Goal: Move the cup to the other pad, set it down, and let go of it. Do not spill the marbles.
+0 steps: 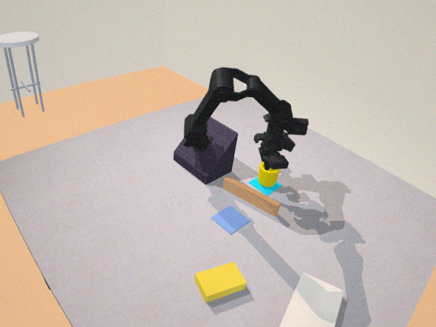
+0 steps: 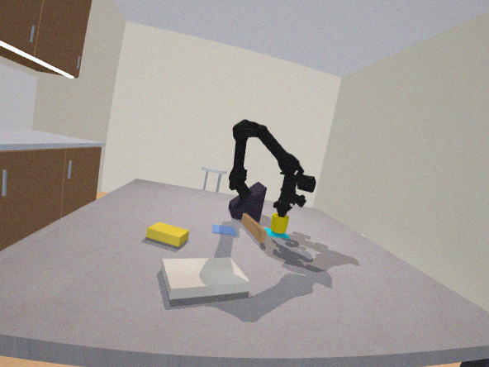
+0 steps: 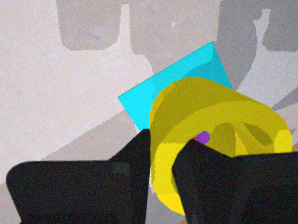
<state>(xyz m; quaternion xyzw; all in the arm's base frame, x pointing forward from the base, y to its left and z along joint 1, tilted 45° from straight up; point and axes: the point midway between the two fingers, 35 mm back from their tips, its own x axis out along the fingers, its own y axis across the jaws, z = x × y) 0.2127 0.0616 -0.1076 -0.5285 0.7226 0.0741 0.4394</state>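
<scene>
Right now the cyan pad is 50 mm below my gripper tip, 20 mm to the right of it and 20 mm ahead of it. Round my gripper tip: purple marble: 30 mm to the right, 20 mm below, 20 mm ahead; then wooden block: 140 mm to the right, 40 mm ahead, 30 mm below; then yellow cup: 20 mm to the right, 20 mm ahead.
</scene>
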